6 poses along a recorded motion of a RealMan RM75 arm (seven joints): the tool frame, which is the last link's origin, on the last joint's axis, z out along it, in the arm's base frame.
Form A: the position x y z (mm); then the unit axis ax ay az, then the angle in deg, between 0 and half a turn.
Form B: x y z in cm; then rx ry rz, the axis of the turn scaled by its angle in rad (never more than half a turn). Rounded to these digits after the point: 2 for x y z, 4 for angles.
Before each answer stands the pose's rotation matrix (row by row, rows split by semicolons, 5 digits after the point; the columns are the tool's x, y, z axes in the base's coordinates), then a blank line. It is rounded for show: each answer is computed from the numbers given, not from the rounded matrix.
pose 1, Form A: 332.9, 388.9, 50.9, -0.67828, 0.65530, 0.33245, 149.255
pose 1, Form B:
-0.00399 -0.99643 -0.08429; -0.65652 -0.06097 0.75184; -0.75429 0.05834 -0.65394

33.29, 38.89, 5.09, -1.7669, 1.7070, 0.8660
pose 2, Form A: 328.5, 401.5, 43.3, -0.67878, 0.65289, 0.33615, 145.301
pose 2, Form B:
0.01739 -0.99888 -0.04410; -0.61616 -0.04544 0.78631; -0.78743 0.01350 -0.61626

32.85, 40.15, 4.33, -1.7214, 1.6557, 0.8525
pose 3, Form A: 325.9, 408.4, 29.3, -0.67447, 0.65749, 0.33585, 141.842
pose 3, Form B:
0.02630 -0.99965 0.00158; -0.58465 -0.01410 0.81116; -0.81086 -0.02226 -0.58482

32.59, 40.84, 2.93, -1.6697, 1.6277, 0.8314
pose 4, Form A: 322.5, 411.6, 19.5, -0.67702, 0.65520, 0.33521, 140.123
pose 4, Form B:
0.04268 -0.99891 0.01897; -0.56908 -0.00870 0.82224; -0.82118 -0.04589 -0.56883

32.25, 41.16, 1.95, -1.6557, 1.6024, 0.8198
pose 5, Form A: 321.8, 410.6, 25.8, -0.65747, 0.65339, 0.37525, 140.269
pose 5, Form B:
-0.00435 -0.99981 -0.01882; -0.52011 -0.01381 0.85399; -0.85409 0.01350 -0.51995

32.18, 41.06, 2.58, -1.6096, 1.5996, 0.9187
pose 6, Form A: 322.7, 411.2, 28.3, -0.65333, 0.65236, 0.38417, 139.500
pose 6, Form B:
-0.00899 -0.99979 -0.01817; -0.50080 -0.01122 0.86549; -0.86552 0.01688 -0.50059

32.27, 41.12, 2.83, -1.5907, 1.5883, 0.9354
